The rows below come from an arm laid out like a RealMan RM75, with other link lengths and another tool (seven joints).
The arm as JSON. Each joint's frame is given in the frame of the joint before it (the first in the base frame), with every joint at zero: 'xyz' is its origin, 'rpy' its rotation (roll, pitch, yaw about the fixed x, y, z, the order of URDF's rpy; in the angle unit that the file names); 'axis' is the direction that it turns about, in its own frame. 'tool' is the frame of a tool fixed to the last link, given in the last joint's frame.
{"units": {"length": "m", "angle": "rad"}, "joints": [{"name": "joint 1", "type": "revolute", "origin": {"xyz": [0.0, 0.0, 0.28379], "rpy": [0.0, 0.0, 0.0]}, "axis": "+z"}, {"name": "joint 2", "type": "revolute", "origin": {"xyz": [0.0, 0.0, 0.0], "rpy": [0.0, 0.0, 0.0]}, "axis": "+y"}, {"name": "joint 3", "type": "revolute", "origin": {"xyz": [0.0, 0.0, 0.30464], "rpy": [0.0, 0.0, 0.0]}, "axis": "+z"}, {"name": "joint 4", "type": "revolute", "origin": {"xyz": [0.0, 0.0, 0.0], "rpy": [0.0, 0.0, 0.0]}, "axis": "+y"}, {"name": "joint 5", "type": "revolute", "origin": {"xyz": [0.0, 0.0, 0.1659], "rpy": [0.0, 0.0, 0.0]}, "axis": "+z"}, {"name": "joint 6", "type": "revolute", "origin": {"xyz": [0.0, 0.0, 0.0], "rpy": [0.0, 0.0, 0.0]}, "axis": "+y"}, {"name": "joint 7", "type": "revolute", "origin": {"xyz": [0.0, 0.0, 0.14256], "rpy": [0.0, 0.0, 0.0]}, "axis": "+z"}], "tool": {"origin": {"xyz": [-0.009, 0.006, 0.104], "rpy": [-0.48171, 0.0, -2.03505]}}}
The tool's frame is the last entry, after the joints.
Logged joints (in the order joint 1, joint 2, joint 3, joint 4, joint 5, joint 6, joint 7), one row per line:
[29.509, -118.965, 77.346, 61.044, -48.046, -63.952, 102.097]
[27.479, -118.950, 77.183, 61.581, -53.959, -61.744, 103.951]
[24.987, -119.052, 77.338, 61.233, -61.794, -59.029, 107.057]
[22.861, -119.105, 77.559, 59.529, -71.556, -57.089, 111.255]
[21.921, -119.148, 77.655, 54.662, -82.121, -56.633, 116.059]
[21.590, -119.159, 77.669, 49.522, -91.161, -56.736, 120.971]
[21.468, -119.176, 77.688, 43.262, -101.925, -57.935, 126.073]
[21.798, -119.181, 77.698, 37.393, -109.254, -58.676, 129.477]
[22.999, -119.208, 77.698, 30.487, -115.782, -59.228, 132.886]
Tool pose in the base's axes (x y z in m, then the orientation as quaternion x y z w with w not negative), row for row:
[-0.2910, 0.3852, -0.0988, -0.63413, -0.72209, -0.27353, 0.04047]
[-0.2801, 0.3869, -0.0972, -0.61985, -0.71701, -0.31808, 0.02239]
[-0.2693, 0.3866, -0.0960, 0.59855, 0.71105, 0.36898, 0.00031]
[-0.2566, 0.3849, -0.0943, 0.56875, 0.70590, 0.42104, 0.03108]
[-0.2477, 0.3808, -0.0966, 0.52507, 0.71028, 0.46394, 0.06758]
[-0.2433, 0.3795, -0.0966, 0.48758, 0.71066, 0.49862, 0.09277]
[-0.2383, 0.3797, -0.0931, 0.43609, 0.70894, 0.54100, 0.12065]
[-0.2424, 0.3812, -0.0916, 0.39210, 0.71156, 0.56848, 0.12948]
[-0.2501, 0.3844, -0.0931, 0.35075, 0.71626, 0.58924, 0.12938]
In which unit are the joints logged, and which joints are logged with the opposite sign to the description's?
The joints are logged in degrees. Opposite sign: joint 1.
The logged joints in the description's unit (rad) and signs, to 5 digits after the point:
[-0.51503, -2.07633, 1.34994, 1.06542, -0.83856, -1.11617, 1.78193]
[-0.47960, -2.07607, 1.34710, 1.07479, -0.94176, -1.07764, 1.81429]
[-0.43611, -2.07785, 1.34980, 1.06872, -1.07851, -1.03025, 1.86850]
[-0.39900, -2.07877, 1.35366, 1.03898, -1.24889, -0.99639, 1.94177]
[-0.38259, -2.07952, 1.35534, 0.95403, -1.43328, -0.98843, 2.02561]
[-0.37682, -2.07972, 1.35558, 0.86432, -1.59106, -0.99023, 2.11134]
[-0.37469, -2.08001, 1.35591, 0.75506, -1.77893, -1.01116, 2.20039]
[-0.38045, -2.08010, 1.35609, 0.65263, -1.90684, -1.02409, 2.25980]
[-0.40141, -2.08057, 1.35609, 0.53210, -2.02078, -1.03372, 2.31930]

